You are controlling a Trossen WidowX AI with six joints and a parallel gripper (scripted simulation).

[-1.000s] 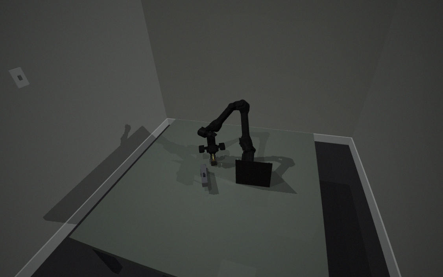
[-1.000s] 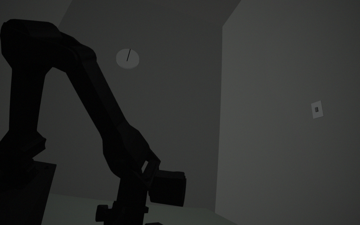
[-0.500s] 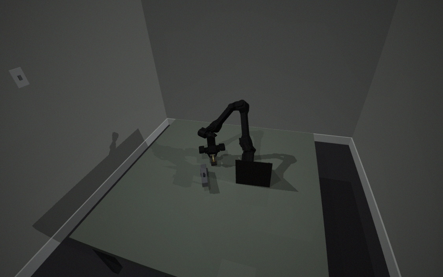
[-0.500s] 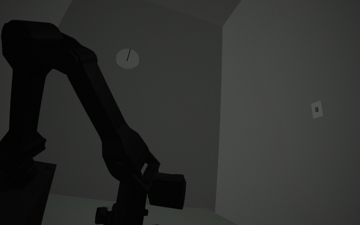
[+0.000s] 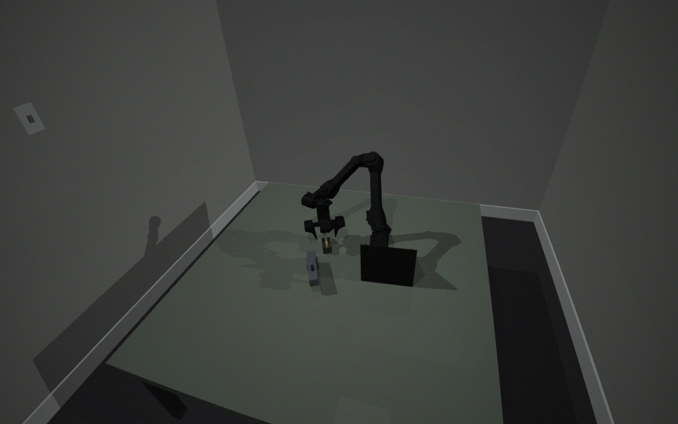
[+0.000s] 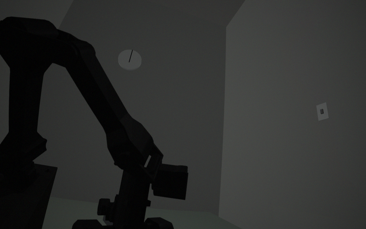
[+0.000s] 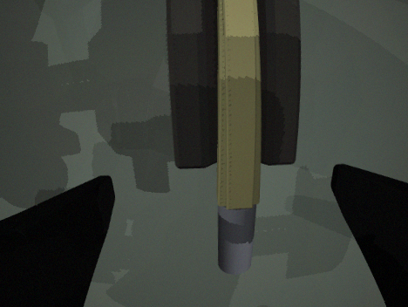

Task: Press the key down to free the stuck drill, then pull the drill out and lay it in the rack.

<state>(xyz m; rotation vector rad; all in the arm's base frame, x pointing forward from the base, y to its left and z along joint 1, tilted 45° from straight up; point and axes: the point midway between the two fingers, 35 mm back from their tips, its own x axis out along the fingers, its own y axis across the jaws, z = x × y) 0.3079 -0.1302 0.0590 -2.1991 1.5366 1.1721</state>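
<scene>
The drill lies 30 mm to the left of my gripper tip, 10 mm behind it and 10 mm above it. Round my gripper tip: dark key: 250 mm to the left, 50 mm behind, 20 mm above; grey block: 220 mm to the left, 30 mm behind, 20 mm above; dark rack: 40 mm to the left, 20 mm behind, 10 mm below.
</scene>
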